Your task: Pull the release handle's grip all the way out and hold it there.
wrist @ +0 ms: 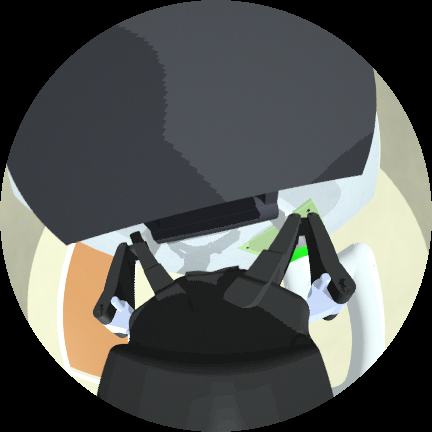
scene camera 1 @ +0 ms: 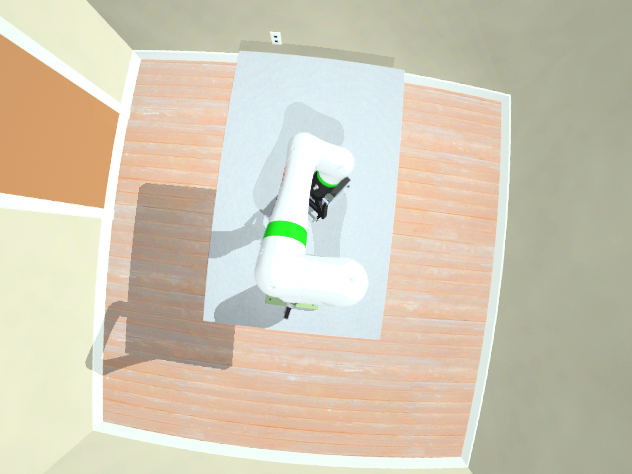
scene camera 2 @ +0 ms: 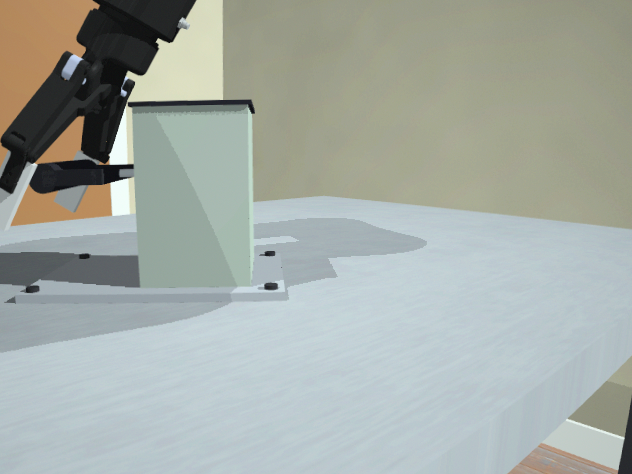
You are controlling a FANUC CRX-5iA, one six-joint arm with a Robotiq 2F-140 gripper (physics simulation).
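The release handle's dark grip (scene camera 2: 66,176) (wrist: 215,227) is a bar on short arms at the side of a pale green housing (scene camera 2: 193,198). The housing has a dark top panel (scene camera 2: 191,103) (wrist: 225,110), which hides part of the handle in the wrist view. My gripper (scene camera 2: 42,198) (wrist: 214,214) is open, tilted, with nothing held. In scene camera 2 its fingertips reach down on both sides of the grip, a little below it. In the wrist view the fingers stand wide, near the two ends of the grip. Contact with the grip cannot be told. The arm mostly hides the housing in scene camera 1.
The housing stands on a bolted base plate (scene camera 2: 153,295) on the pale table (scene camera 1: 316,86) (scene camera 2: 408,367). My white arm (scene camera 1: 297,193) reaches over the table from its light green mounting plate (scene camera 1: 275,300) (wrist: 265,242). A wall is behind the table's far edge.
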